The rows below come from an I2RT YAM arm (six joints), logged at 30 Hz.
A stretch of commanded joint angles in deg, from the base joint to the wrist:
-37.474, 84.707, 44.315, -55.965, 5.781, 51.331
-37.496, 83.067, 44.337, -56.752, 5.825, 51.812
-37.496, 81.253, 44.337, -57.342, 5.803, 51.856
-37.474, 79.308, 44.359, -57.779, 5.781, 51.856
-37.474, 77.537, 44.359, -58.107, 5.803, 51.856
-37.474, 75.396, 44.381, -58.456, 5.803, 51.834
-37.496, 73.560, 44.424, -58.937, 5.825, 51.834
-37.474, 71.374, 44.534, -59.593, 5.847, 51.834
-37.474, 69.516, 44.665, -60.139, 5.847, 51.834
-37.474, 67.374, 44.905, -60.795, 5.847, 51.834
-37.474, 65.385, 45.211, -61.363, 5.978, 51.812
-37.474, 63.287, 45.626, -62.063, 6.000, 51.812
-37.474, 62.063, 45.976, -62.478, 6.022, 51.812
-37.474, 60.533, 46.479, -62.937, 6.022, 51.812
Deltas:
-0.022, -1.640, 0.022, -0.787, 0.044, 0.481
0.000, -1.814, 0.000, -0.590, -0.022, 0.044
0.022, -1.945, 0.022, -0.437, -0.022, 0.000
0.000, -1.771, 0.000, -0.328, 0.022, 0.000
0.000, -2.141, 0.022, -0.349, 0.000, -0.022
-0.022, -1.836, 0.043, -0.481, 0.022, 0.000
0.022, -2.186, 0.110, -0.656, 0.022, 0.000
0.000, -1.858, 0.131, -0.546, 0.000, 0.000
0.000, -2.142, 0.240, -0.656, 0.000, 0.000
0.000, -1.989, 0.306, -0.568, 0.131, -0.022
0.000, -2.098, 0.415, -0.700, 0.022, 0.000
0.000, -1.224, 0.350, -0.415, 0.022, 0.000
0.000, -1.530, 0.503, -0.459, 0.000, 0.000

